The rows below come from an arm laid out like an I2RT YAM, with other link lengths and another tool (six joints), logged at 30 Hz.
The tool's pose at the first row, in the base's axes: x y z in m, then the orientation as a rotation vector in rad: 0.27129, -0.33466, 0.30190, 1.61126, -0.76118, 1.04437
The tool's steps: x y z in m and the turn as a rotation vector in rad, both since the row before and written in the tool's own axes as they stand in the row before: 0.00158, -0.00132, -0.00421, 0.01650, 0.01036, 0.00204; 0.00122, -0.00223, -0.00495, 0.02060, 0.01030, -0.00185; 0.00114, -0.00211, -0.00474, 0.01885, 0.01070, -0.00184; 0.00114, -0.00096, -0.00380, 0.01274, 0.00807, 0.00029; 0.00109, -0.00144, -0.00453, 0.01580, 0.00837, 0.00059; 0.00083, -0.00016, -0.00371, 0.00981, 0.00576, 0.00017; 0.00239, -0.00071, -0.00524, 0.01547, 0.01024, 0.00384; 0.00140, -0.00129, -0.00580, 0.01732, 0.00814, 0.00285; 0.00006, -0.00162, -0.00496, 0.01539, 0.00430, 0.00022; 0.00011, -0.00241, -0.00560, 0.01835, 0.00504, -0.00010; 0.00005, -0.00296, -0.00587, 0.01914, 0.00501, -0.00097; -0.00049, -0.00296, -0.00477, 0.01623, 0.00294, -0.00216; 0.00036, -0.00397, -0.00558, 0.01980, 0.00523, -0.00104; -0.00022, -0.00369, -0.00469, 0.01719, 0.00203, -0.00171; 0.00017, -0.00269, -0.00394, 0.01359, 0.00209, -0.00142
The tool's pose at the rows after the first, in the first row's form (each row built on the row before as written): 0.27202, -0.33022, 0.30320, 1.61822, -0.74920, 1.06220; 0.27309, -0.32480, 0.30387, 1.62944, -0.73198, 1.07936; 0.27396, -0.31960, 0.30449, 1.63880, -0.71512, 1.09587; 0.27404, -0.31564, 0.30548, 1.64421, -0.70447, 1.10873; 0.27420, -0.31083, 0.30629, 1.65189, -0.69244, 1.12360; 0.27338, -0.30726, 0.30731, 1.65628, -0.68439, 1.13311; 0.27306, -0.30196, 0.30966, 1.66174, -0.67410, 1.15151; 0.27251, -0.29601, 0.31091, 1.67025, -0.66327, 1.16856; 0.27192, -0.29083, 0.31074, 1.68013, -0.65330, 1.17982; 0.27166, -0.28475, 0.31037, 1.69197, -0.64104, 1.19291; 0.27159, -0.27820, 0.30978, 1.70455, -0.62750, 1.20574; 0.27167, -0.27269, 0.30861, 1.71625, -0.61548, 1.21464; 0.27243, -0.26591, 0.30792, 1.72912, -0.60120, 1.22788; 0.27303, -0.26009, 0.30674, 1.74211, -0.58943, 1.23678; 0.27326, -0.25535, 0.30625, 1.75202, -0.57972, 1.24414
